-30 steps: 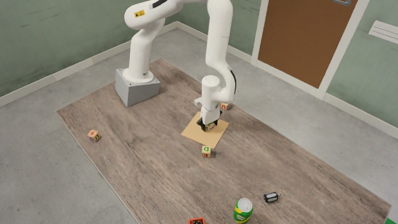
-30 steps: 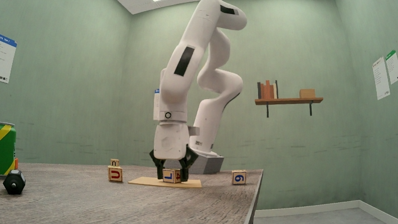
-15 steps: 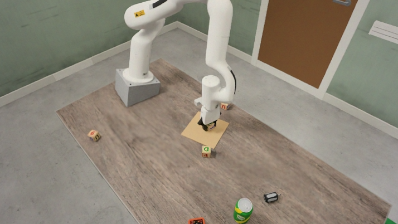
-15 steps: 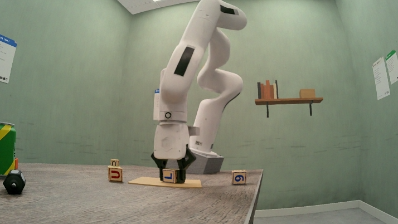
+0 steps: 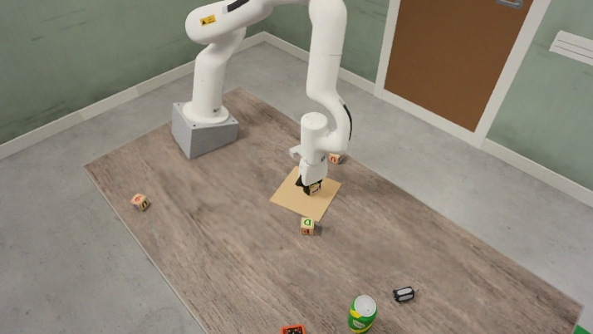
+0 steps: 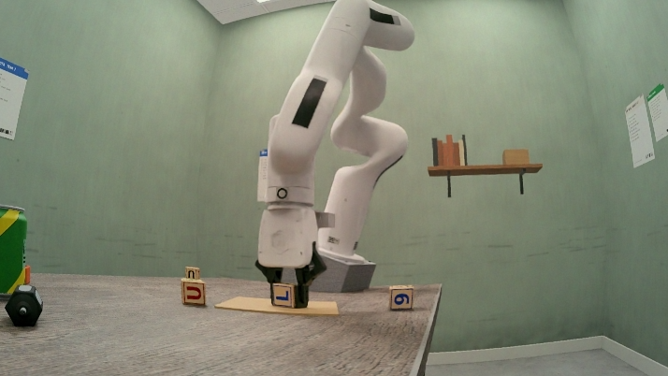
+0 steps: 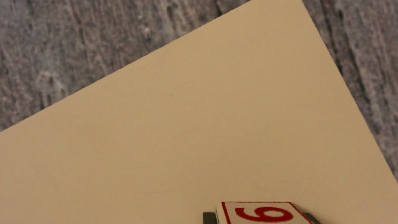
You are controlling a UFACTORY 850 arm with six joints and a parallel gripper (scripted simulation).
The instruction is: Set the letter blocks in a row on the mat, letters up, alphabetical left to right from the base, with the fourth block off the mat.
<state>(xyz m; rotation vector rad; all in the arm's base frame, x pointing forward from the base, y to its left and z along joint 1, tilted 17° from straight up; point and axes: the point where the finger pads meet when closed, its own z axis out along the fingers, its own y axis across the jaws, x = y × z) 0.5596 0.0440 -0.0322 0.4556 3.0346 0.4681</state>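
Right now my hand is 10 mm past the tan mat, 20 mm to the left of it and 20 mm above it. From my hand the other things lie so: D block (100 mm ahead, 140 mm to the right); then black object (470 mm ahead, 140 mm to the right, 10 mm below); then green can (410 mm ahead, 290 mm to the right, 40 mm above).
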